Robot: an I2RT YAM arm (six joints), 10 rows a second.
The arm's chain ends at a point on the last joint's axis. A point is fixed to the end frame.
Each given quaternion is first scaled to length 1.
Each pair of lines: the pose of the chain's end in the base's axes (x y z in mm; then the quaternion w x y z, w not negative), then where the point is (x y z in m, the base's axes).
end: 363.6 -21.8 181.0 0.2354 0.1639 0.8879 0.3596
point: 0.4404 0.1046 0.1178
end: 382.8 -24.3 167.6 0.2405 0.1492 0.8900 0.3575
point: 0.4579 0.1029 0.1040
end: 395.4 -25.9 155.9 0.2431 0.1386 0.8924 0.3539
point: 0.4691 0.1016 0.0912
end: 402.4 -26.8 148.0 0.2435 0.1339 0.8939 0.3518
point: 0.4754 0.1008 0.0826
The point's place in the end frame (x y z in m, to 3 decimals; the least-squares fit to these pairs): 0.013 0.051 0.152
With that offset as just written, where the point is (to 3 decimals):
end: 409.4 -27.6 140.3 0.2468 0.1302 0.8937 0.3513
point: 0.482 0.100 0.075
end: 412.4 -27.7 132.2 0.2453 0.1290 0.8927 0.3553
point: 0.485 0.101 0.068
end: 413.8 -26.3 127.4 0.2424 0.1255 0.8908 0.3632
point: 0.485 0.104 0.065
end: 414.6 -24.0 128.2 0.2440 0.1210 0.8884 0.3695
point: 0.485 0.108 0.068
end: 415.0 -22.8 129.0 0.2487 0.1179 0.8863 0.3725
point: 0.486 0.109 0.070
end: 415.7 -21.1 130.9 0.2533 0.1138 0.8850 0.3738
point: 0.486 0.111 0.073
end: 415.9 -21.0 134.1 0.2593 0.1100 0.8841 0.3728
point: 0.487 0.111 0.076
